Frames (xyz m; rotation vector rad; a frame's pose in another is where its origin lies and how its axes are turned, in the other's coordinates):
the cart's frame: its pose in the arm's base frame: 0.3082 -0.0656 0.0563 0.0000 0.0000 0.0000
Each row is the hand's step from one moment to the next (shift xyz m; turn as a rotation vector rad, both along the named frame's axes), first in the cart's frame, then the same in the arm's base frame.
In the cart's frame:
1: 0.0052 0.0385 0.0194 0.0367 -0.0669 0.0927
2: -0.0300 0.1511 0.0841 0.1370 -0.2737 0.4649
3: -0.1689 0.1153 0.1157 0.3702 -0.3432 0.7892
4: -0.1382 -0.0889 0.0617 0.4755 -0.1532 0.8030
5: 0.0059 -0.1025 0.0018 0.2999 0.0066 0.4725
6: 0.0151 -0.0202 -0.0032 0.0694 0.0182 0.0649
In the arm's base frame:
1: 0.0052 0.0385 0.0194 0.0367 -0.0669 0.0927
2: -0.0300 0.1511 0.0841 0.1370 -0.2737 0.4649
3: -0.1689 0.1153 0.1157 0.3702 -0.3432 0.7892
4: -0.1382 -0.0889 0.0617 0.4755 -0.1532 0.8030
5: 0.0059 -0.1025 0.0018 0.2999 0.0066 0.4725
6: 0.0151 -0.0202 -0.0032 0.0694 0.0182 0.0649

